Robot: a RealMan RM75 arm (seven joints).
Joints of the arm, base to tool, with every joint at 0 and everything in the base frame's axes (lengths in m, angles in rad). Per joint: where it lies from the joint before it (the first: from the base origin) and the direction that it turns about. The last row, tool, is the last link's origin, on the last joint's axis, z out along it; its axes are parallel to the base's.
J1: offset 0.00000 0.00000 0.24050 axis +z
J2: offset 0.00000 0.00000 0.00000 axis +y
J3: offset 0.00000 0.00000 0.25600 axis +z
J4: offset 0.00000 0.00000 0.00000 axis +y
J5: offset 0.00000 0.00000 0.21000 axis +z
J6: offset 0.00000 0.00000 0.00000 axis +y
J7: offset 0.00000 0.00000 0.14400 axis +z
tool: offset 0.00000 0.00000 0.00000
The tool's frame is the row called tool.
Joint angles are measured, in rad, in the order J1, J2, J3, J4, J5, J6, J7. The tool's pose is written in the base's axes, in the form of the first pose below.
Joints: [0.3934 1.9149 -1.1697 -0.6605 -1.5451 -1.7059 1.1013]
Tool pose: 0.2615 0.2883 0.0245 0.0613 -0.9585 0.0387 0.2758
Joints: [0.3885 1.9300 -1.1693 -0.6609 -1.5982 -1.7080 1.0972]
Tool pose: 0.2650 0.2818 0.0156 0.0455 -0.9634 0.0413 0.2609
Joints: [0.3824 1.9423 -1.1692 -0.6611 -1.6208 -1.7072 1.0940]
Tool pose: 0.2665 0.2776 0.0097 0.0388 -0.9647 0.0441 0.2566
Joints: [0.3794 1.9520 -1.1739 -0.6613 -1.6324 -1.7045 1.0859]
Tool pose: 0.2665 0.2750 0.0048 0.0343 -0.9656 0.0424 0.2543
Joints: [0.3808 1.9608 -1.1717 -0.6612 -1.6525 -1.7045 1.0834]
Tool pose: 0.2663 0.2733 0.0008 0.0285 -0.9668 0.0417 0.2503
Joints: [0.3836 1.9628 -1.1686 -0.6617 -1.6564 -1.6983 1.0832]
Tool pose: 0.2659 0.2747 0.0002 0.0308 -0.9672 0.0412 0.2486
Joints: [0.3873 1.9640 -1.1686 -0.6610 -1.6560 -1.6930 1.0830]
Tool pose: 0.2651 0.2762 -0.0005 0.0324 -0.9673 0.0403 0.2481
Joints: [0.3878 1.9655 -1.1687 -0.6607 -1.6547 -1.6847 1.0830]
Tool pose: 0.2651 0.2773 -0.0012 0.0358 -0.9674 0.0412 0.2473
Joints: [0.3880 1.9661 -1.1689 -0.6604 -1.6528 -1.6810 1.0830]
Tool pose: 0.2650 0.2778 -0.0014 0.0375 -0.9673 0.0417 0.2475
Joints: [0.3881 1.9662 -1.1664 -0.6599 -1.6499 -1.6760 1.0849]
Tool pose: 0.2651 0.2789 -0.0011 0.0411 -0.9669 0.0436 0.2480
